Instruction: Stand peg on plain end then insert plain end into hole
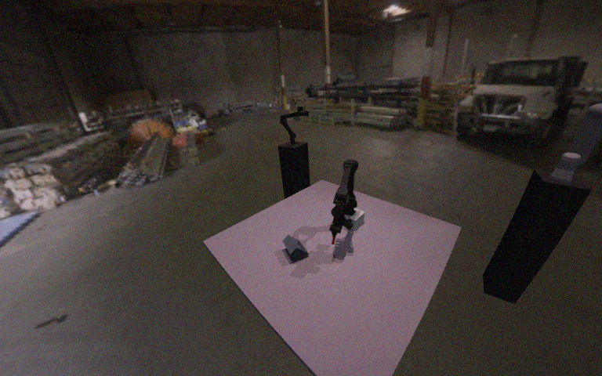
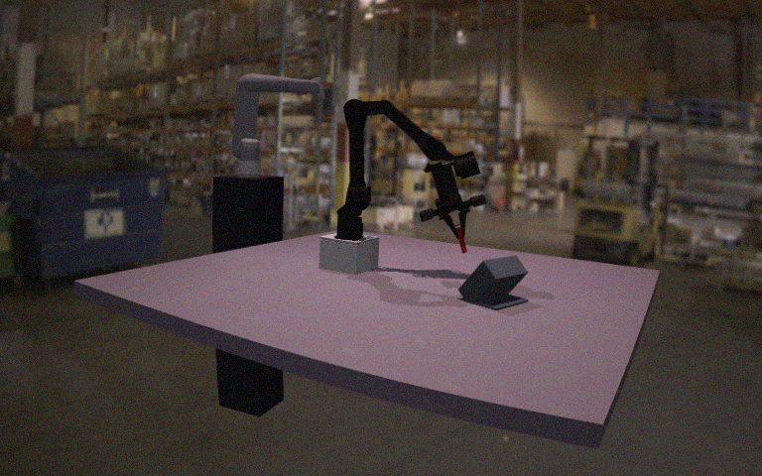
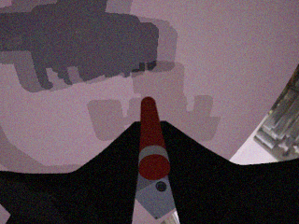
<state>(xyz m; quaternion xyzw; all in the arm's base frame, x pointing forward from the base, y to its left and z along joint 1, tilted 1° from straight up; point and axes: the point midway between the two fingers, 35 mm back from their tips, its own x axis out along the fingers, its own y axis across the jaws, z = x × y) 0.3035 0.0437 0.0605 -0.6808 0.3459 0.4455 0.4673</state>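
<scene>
Now: gripper tip 19 cm to the left of the sloped panel, 13 cm short of it and 7 cm above it. Also, from my gripper tip: red peg: 1 cm behind, 1 cm above.
</scene>
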